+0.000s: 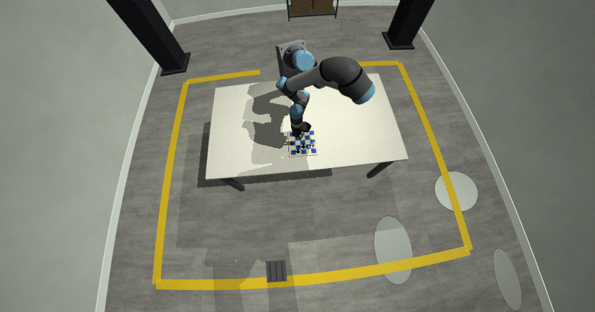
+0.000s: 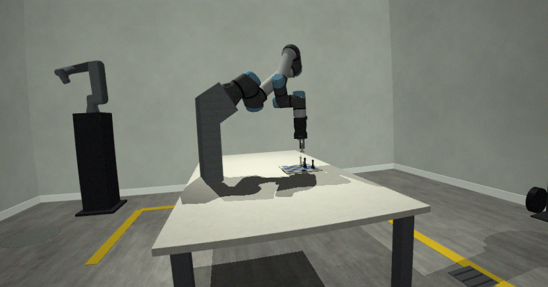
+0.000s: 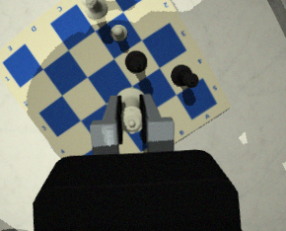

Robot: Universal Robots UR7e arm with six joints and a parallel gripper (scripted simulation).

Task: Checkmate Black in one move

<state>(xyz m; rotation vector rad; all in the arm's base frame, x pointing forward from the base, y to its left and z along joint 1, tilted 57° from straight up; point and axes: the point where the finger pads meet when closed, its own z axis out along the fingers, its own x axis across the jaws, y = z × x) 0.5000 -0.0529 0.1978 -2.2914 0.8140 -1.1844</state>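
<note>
Right now the chessboard is 14 cm below my hand, 2 cm to the left of it and 2 cm behind it. The rest, counted from my hand: black piece 11 cm below, 6 cm ahead, 3 cm to the right; white piece 1 cm below; white pawn 12 cm below, 6 cm to the left, 2 cm ahead.
</note>
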